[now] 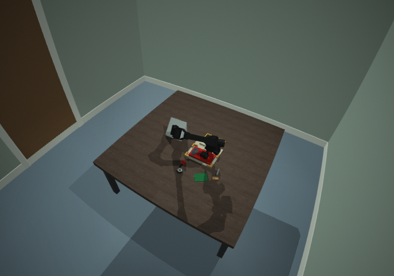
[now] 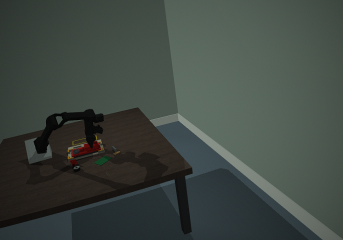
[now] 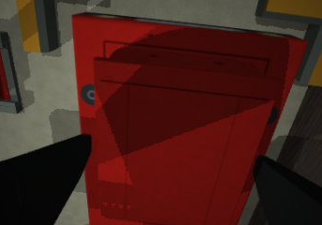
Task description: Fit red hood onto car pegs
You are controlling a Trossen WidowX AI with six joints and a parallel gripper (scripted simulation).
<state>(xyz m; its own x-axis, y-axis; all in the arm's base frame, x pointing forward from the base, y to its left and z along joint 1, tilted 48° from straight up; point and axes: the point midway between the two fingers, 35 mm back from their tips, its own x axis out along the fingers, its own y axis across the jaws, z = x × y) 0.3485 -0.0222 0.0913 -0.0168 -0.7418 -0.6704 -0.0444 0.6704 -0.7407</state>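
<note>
Right now the red hood is right at my gripper tip. From my gripper tip the other things lie so: tan block (160 mm ahead, 140 mm to the right, 30 mm below); then green plate (60 mm ahead, 190 mm to the right, 40 mm below); then grey piece (150 mm ahead, 80 mm to the right, 30 mm below).
</note>
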